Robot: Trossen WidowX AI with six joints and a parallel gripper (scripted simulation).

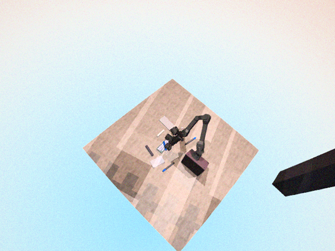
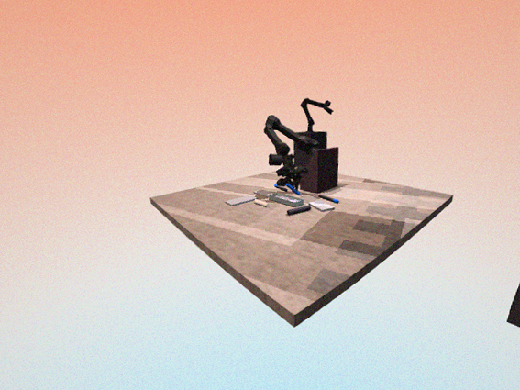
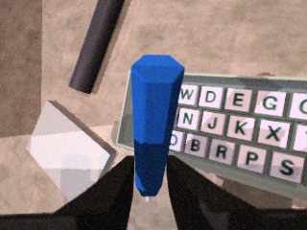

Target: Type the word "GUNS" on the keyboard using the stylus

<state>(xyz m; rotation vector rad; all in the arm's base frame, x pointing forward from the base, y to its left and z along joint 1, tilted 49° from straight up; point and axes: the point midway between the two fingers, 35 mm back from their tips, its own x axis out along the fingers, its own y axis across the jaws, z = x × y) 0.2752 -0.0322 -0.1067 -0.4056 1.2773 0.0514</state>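
Right now my gripper tip is 10 mm past the blue stylus and 10 mm above it. The rest, counted from my gripper tip: dark cylinder (120 mm to the left, 90 mm ahead, 50 mm below); then cream cylinder (150 mm ahead, 90 mm to the right, 50 mm below).
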